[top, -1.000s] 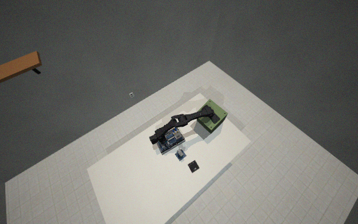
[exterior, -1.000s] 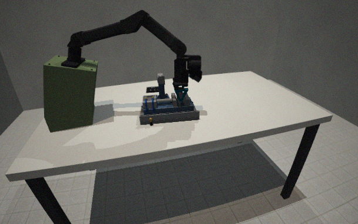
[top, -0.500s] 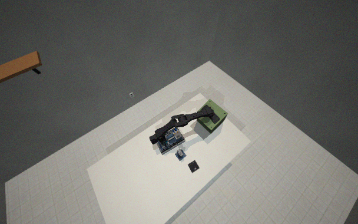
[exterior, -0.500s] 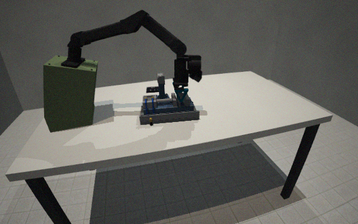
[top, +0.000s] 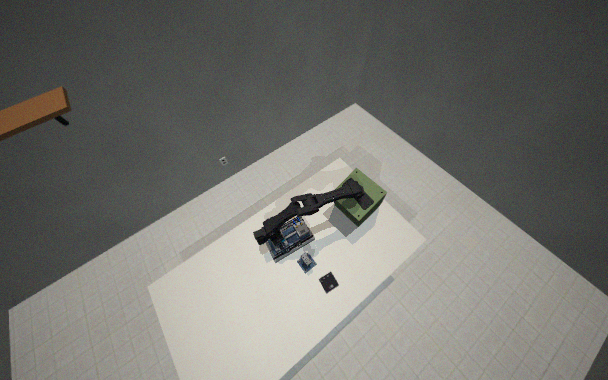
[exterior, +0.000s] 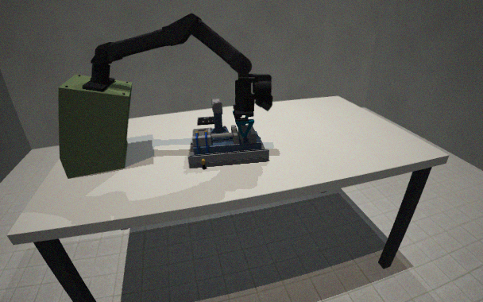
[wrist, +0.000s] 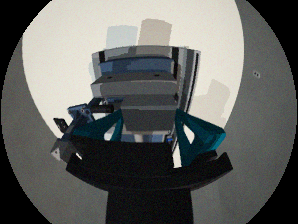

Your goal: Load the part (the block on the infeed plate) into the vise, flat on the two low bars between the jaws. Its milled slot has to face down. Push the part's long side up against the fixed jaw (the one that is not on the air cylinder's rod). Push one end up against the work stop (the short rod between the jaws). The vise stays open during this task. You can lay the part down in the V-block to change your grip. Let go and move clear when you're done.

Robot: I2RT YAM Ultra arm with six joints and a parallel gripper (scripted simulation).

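Now: the grey block part 1 cm below my hand. Also, from my hand: cylinder rod 8 cm behind, 3 cm to the left, 2 cm below; then air cylinder 16 cm behind, 3 cm to the left, 2 cm below; then vise 6 cm below, 6 cm behind, 3 cm to the left.
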